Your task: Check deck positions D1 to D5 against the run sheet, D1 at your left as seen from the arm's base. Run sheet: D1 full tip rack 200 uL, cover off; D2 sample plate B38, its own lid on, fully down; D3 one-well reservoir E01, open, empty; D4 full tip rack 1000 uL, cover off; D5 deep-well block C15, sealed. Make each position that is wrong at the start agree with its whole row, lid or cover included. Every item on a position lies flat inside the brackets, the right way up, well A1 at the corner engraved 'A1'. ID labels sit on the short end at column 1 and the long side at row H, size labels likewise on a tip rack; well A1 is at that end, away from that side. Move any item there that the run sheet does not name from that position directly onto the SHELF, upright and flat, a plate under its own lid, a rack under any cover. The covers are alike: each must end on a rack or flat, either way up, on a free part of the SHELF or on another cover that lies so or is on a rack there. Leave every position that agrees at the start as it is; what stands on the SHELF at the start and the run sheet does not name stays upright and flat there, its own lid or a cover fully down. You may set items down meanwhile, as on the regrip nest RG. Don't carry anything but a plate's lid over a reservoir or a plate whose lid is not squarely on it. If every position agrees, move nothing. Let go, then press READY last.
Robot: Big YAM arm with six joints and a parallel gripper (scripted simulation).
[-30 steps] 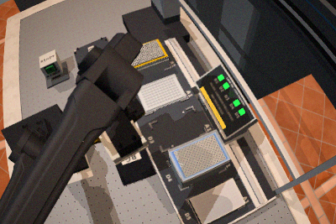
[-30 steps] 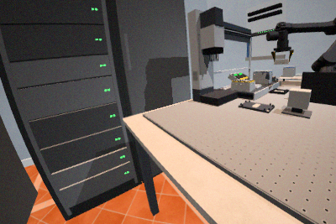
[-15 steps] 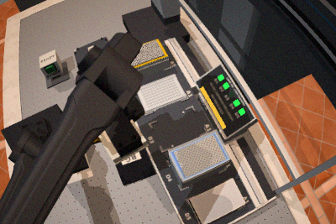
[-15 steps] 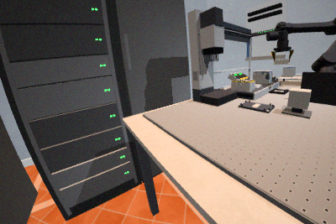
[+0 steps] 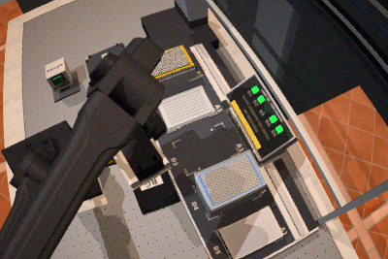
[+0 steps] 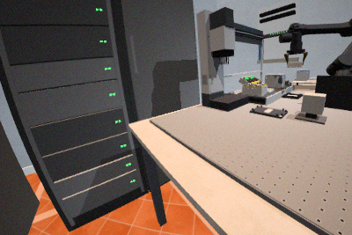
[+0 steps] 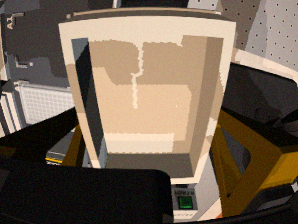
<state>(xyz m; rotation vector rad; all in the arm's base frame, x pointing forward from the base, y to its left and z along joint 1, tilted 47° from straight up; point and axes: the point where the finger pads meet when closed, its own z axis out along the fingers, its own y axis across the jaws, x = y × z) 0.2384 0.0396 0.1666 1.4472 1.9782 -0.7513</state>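
My hand is 10 mm above the one-well reservoir. From my hand the other things lie so: sealed block: 180 mm ahead, 220 mm to the right, 160 mm below; then blue-framed tip rack: 170 mm ahead, 90 mm to the right, 110 mm below; then black regrip nest: 220 mm below.
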